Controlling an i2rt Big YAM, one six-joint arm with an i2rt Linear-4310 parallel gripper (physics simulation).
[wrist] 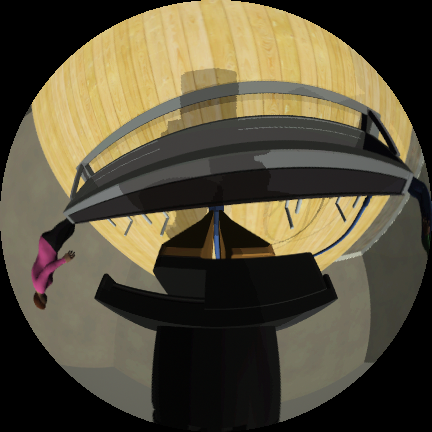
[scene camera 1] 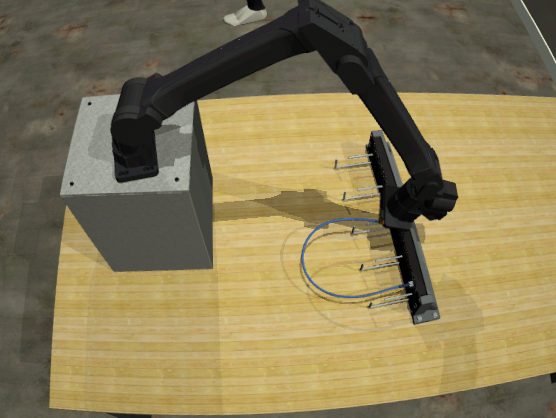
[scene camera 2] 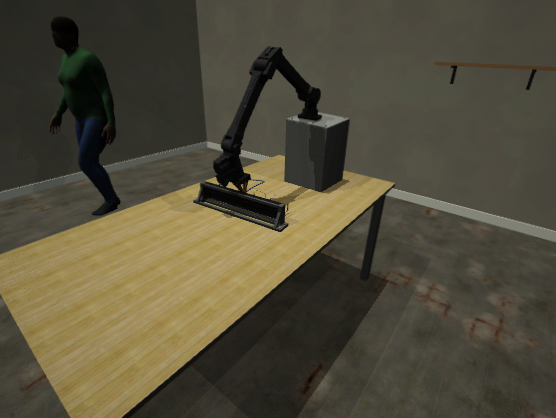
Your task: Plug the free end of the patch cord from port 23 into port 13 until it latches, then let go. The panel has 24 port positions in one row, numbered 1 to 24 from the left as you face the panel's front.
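Pixels of known places: gripper, fingertip midpoint: [wrist: 215,215] [scene camera 1: 381,222]; arm's base, origin of the base link: [scene camera 1: 135,155] [scene camera 2: 309,117].
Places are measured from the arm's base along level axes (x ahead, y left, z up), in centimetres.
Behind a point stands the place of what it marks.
The black patch panel [scene camera 1: 411,256] @[x 55.1, y -22.6, z -28.0 cm] [scene camera 2: 260,206] @[x 58.1, y 2.0, z -31.4 cm] [wrist: 310,181] @[x 55.8, y -18.4, z -28.0 cm] stands across the table. The blue patch cord [scene camera 1: 303,255] @[x 31.0, y -14.8, z -30.8 cm] [scene camera 2: 257,182] @[x 42.7, y -9.0, z -28.2 cm] loops in front of it. One end, a pale plug [scene camera 1: 411,284] @[x 53.5, y -28.8, z -29.6 cm], sits in the panel near its near end. My gripper [scene camera 1: 383,221] @[x 51.4, y -11.1, z -30.3 cm] [scene camera 2: 244,187] @[x 51.4, y -11.1, z -30.3 cm] [wrist: 215,215] @[x 51.4, y -11.1, z -30.3 cm] is shut on the cord's other end, at the panel's front near the middle of the row. In the wrist view the blue rear of the held plug [wrist: 216,207] @[x 52.4, y -11.5, z -30.3 cm] meets the panel's lower edge. Its clear front part is hidden by the panel. I cannot read the port number or see the latch.
Pairs of thin metal support rods [scene camera 1: 356,164] @[x 52.3, y 9.8, z -36.2 cm] [wrist: 290,215] @[x 44.8, y -19.8, z -34.2 cm] stick out from the panel's front, some close to the gripper and cord. A grey pedestal [scene camera 1: 150,230] @[x -1.2, y -8.5, z -15.6 cm] [scene camera 2: 316,155] @[x 13.1, y 10.7, z -17.3 cm] carries the arm's base. A person in green [scene camera 2: 82,80] and one in pink [wrist: 46,265] stand beyond the table.
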